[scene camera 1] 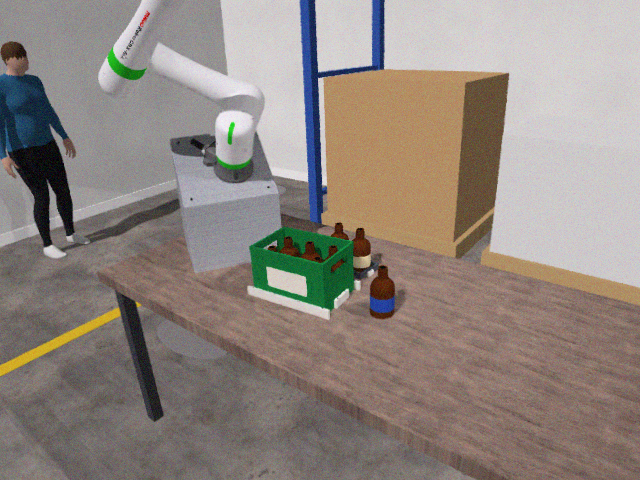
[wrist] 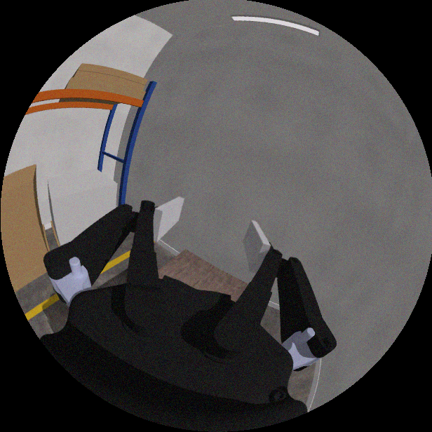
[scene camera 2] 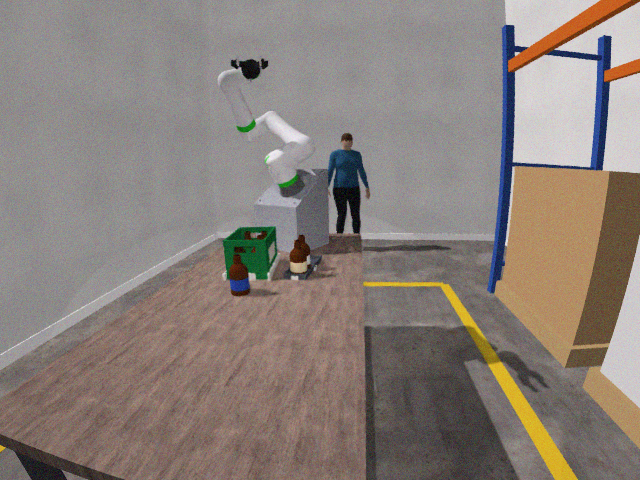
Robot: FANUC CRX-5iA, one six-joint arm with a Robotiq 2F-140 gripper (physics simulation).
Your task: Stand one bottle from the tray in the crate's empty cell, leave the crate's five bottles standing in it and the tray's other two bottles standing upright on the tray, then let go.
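Seen in the pictures: gripper, fingertip midpoint: (scene camera 2: 248, 59); arm's base, link origin: (scene camera 1: 233, 168) (scene camera 2: 292, 189).
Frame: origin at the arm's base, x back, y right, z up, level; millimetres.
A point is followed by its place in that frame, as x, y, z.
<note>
My gripper (scene camera 2: 249, 64) {-469, 178, 590} (wrist: 214, 220) is open and empty, raised high above the robot's pedestal. It does not show in scene camera 1. The green crate (scene camera 1: 316, 285) {-474, 313, -238} (scene camera 2: 256, 264) {-518, 179, -270} stands on the table with several brown bottles (scene camera 1: 310, 251) {-394, 180, -199} inside; its walls hide their lower parts and the cells. The dark tray (scene camera 1: 368, 269) {-538, 24, -315} (scene camera 2: 314, 262) {-337, -85, -335} is beside the crate. Two brown bottles show upright on it: a nearer cream-labelled one (scene camera 1: 360, 250) {-512, 33, -242} (scene camera 2: 298, 258) {-535, -1, -247} and one behind it (scene camera 1: 339, 231) {-418, -9, -201} (scene camera 2: 305, 248) {-440, -37, -232}. Whether another stands there is hidden.
A blue-labelled brown bottle (scene camera 1: 382, 294) {-665, 271, -253} (scene camera 2: 239, 277) {-690, 229, -261} stands upright on the table (scene camera 1: 465, 361) {-927, 384, -338} (scene camera 2: 232, 387) {-1206, 190, -338} near the crate. White strips (scene camera 1: 289, 302) {-377, 313, -319} edge the crate's base. The grey pedestal (scene camera 1: 232, 222) {-54, 118, -166} (scene camera 2: 276, 222) {-73, 98, -177} is behind. A person (scene camera 1: 31, 113) (scene camera 2: 346, 170) stands beyond.
</note>
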